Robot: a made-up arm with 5 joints.
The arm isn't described. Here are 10 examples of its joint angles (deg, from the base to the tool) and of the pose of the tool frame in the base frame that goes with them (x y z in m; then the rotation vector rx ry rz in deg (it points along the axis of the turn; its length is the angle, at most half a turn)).
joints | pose
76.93 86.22 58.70 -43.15 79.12 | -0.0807 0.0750 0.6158 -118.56 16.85 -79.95
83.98 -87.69 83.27 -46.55 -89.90 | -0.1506 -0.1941 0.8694 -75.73 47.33 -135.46
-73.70 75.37 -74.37 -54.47 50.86 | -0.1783 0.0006 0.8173 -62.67 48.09 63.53
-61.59 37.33 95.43 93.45 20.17 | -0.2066 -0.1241 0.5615 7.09 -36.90 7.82
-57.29 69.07 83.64 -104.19 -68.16 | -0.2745 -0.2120 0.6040 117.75 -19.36 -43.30
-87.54 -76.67 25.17 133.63 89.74 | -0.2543 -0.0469 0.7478 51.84 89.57 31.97
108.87 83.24 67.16 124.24 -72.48 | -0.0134 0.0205 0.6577 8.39 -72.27 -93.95
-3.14 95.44 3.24 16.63 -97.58 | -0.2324 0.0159 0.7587 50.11 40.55 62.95
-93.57 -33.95 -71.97 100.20 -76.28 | -0.1724 -0.2115 0.8297 120.83 75.01 45.12
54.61 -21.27 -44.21 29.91 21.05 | -0.1698 0.0565 0.7938 34.55 -34.44 -65.80
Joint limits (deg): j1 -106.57..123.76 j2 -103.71..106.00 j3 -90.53..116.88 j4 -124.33..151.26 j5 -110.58..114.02
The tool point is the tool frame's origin. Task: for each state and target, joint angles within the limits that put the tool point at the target. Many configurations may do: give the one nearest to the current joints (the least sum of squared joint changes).
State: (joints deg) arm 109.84 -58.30 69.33 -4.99 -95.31
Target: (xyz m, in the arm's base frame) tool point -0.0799 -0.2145 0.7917
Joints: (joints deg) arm 83.41 -63.06 64.69 -11.26 -74.18
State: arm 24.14 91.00 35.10 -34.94 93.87
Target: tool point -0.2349 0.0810 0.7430
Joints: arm 13.76 106.00 11.07 -40.06 67.98
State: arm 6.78 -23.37 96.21 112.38 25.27
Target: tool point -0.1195 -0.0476 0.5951
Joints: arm -11.10 11.83 84.44 120.43 24.21
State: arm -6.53 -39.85 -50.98 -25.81 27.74
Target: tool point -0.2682 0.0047 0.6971
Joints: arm -2.02 -46.54 -41.06 -74.03 22.71
